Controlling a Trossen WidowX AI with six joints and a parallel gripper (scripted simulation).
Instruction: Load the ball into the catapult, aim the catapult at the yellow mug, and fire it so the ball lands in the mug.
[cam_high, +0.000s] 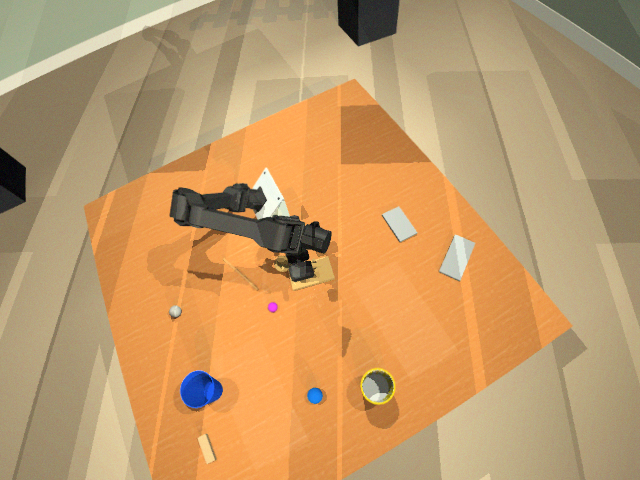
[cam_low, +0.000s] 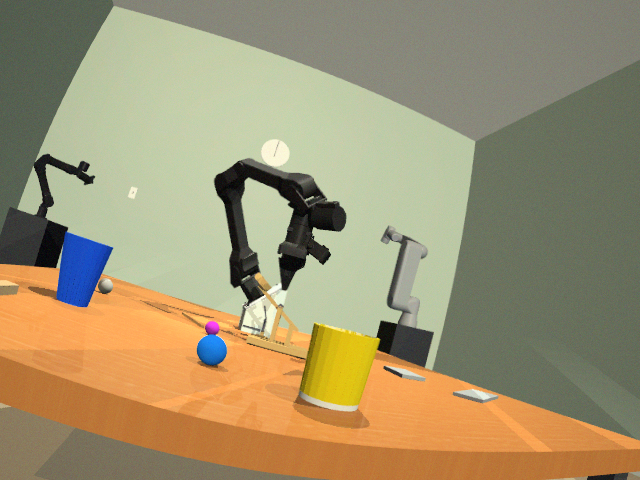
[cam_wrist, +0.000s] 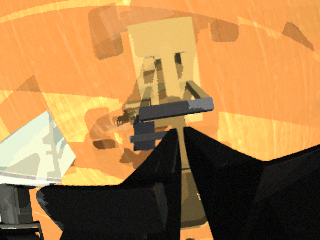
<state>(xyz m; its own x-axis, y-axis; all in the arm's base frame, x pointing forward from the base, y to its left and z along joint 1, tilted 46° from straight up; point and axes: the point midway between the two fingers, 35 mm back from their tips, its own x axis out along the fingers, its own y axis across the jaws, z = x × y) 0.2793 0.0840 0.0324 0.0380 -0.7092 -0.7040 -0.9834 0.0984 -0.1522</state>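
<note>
The wooden catapult lies 2 cm behind my gripper tip, 1 cm to the right of it and 7 cm below it. Also, from my gripper tip: blue ball: 35 cm ahead, 12 cm to the right, 12 cm below; thin stick: 10 cm behind, 20 cm to the right, 14 cm below; magenta ball: 6 cm ahead, 14 cm to the right, 12 cm below.
</note>
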